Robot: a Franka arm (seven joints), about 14 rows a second.
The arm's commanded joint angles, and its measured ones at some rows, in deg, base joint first. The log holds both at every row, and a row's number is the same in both.
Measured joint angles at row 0: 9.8, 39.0, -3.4, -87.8, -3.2, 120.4, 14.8
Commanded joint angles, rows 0 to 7: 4.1, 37.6, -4.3, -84.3, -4.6, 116.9, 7.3; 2.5, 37.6, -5.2, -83.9, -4.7, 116.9, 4.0; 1.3, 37.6, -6.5, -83.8, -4.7, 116.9, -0.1; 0.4, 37.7, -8.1, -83.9, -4.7, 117.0, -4.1; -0.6, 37.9, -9.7, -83.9, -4.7, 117.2, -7.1; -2.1, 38.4, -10.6, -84.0, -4.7, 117.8, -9.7; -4.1, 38.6, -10.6, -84.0, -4.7, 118.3, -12.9; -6.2, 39.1, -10.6, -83.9, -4.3, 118.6, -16.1
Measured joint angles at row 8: -3.3, 38.2, -11.0, -84.4, -3.6, 118.0, -11.5
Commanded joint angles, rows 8 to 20: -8.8, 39.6, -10.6, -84.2, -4.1, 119.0, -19.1; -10.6, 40.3, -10.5, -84.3, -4.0, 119.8, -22.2; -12.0, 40.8, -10.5, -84.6, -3.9, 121.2, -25.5; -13.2, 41.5, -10.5, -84.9, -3.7, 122.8, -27.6; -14.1, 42.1, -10.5, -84.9, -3.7, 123.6, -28.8; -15.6, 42.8, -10.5, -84.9, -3.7, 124.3, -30.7; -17.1, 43.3, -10.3, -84.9, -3.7, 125.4, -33.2; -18.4, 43.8, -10.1, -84.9, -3.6, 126.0, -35.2; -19.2, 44.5, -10.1, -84.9, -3.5, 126.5, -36.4; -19.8, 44.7, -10.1, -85.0, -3.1, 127.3, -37.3; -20.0, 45.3, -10.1, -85.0, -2.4, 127.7, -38.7; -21.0, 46.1, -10.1, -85.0, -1.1, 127.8, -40.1; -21.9, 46.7, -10.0, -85.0, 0.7, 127.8, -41.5
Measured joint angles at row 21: -20.0, 45.5, -11.0, -85.2, -2.1, 126.9, -38.3
